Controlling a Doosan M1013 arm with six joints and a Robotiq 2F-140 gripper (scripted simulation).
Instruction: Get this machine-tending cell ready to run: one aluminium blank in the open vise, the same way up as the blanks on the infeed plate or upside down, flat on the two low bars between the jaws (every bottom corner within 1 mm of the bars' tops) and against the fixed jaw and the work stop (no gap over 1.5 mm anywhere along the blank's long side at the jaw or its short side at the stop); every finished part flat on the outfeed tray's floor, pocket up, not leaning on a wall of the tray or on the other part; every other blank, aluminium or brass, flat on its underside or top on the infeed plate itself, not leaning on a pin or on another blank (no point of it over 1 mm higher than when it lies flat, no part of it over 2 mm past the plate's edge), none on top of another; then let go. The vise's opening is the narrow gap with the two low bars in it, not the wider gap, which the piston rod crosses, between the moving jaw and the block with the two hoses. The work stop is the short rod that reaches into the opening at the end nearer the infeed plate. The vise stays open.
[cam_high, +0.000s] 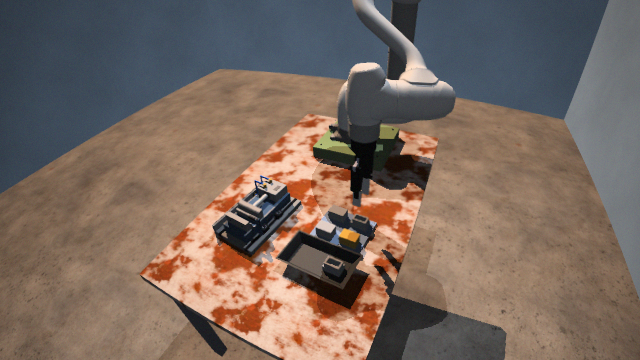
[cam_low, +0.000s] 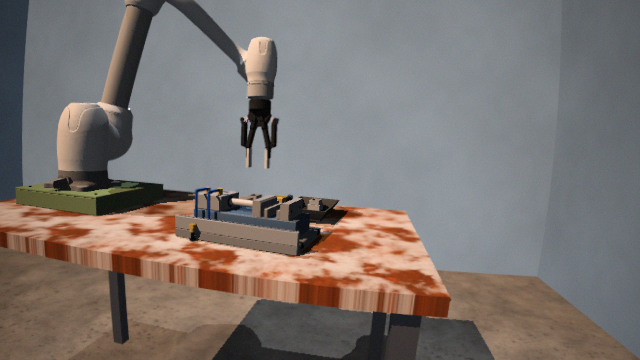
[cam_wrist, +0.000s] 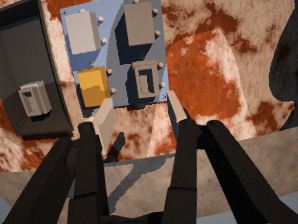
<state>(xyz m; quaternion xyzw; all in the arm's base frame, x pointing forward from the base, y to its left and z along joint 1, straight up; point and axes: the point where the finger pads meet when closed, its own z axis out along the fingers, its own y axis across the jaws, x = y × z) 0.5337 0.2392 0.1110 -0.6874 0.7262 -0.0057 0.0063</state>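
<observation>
My hand is 16 cm above the infeed plate, 5 cm to the left of it and 4 cm short of it. The rest, counted from my hand: brass blank: 14 cm below, 8 cm ahead; then aluminium blank: 14 cm below, 9 cm to the right, 8 cm ahead; then piston rod: 35 cm to the right, 10 cm ahead, 9 cm below.
</observation>
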